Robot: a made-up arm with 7 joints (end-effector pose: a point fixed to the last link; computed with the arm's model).
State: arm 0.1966 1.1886 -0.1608 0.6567 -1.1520 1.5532 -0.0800
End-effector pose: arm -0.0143 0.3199 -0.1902 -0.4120 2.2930 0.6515
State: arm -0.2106 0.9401 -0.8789 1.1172 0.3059 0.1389 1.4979
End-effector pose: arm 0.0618 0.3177 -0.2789 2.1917 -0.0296 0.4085
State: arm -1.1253 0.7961 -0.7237 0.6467 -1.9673 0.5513 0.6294
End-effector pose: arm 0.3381 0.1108 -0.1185 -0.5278 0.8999 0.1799
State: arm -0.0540 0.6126 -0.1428 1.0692 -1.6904 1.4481 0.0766
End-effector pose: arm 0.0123 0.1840 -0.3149 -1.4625 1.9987 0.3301
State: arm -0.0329 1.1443 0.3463 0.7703 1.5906 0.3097 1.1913
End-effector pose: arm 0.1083 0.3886 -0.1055 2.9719 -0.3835 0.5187
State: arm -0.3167 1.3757 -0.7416 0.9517 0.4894 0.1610 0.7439
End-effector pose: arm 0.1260 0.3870 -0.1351 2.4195 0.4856 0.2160
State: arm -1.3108 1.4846 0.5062 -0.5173 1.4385 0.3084 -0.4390
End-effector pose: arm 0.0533 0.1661 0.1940 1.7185 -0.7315 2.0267
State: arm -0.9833 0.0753 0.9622 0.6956 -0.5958 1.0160 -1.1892
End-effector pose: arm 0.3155 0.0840 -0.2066 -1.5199 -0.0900 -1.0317
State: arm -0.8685 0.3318 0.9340 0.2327 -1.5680 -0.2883 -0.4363
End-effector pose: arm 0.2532 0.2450 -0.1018 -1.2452 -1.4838 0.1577
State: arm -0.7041 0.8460 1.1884 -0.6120 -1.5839 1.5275 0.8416
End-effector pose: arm 0.1448 0.2042 0.0142 -0.1227 -0.1215 0.3823
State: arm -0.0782 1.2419 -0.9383 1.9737 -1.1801 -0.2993 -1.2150
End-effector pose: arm -0.0176 0.4227 -0.0715 0.3799 1.5097 0.2450
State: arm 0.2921 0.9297 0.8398 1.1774 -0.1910 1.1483 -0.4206
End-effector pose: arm -0.1172 0.3520 -0.1831 -0.7056 1.7363 1.2275
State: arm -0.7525 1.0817 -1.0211 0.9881 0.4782 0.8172 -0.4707
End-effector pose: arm 0.2161 0.3252 -0.1591 1.7137 1.7583 0.2540
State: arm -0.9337 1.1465 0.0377 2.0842 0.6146 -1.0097 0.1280
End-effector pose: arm 0.1758 0.3451 -0.1325 1.0282 0.4783 0.2609
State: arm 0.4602 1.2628 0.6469 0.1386 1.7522 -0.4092 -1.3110
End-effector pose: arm 0.0999 0.3373 -0.0716 -1.8326 -2.1921 0.6378
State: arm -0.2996 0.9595 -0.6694 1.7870 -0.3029 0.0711 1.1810
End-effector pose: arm 0.0173 0.3764 -0.2104 2.0803 0.9249 1.3358
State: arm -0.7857 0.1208 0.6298 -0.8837 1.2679 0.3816 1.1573
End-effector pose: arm 0.1596 0.1344 -0.0222 0.4595 -1.2267 2.4465
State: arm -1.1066 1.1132 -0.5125 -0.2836 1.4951 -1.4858 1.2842
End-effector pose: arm 0.2367 0.1093 -0.0476 0.9490 -2.1967 -1.4054
